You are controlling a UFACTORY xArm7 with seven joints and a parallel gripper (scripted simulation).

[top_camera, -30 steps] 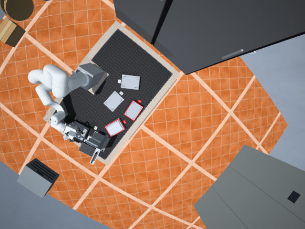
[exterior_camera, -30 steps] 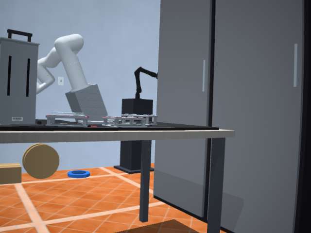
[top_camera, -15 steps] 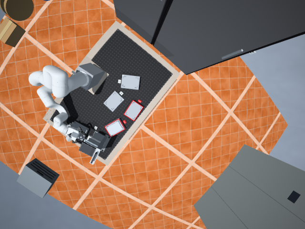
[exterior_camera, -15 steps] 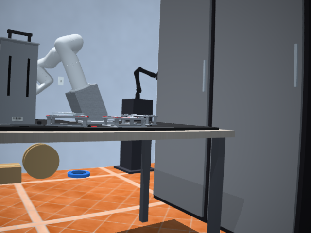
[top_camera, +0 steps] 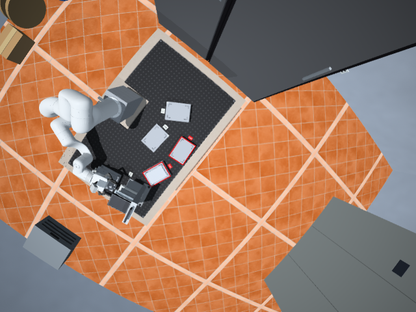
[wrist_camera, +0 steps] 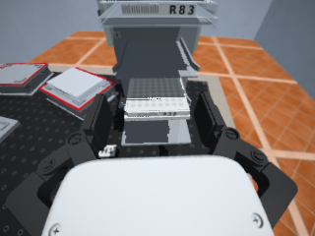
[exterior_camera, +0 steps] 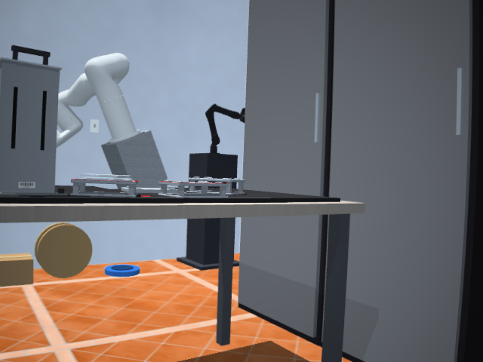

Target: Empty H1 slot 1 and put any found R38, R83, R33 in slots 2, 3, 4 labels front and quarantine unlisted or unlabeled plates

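My hand is 90 mm short of the white well plate, 10 mm to the right of it and 40 mm above it. Also, from my hand: RG label: 200 mm behind, 30 mm to the right, 150 mm below; plate labelled R83: 90 mm ahead, 10 mm to the left, 70 mm above; black well plate: 90 mm ahead, 10 mm to the left, 120 mm above.
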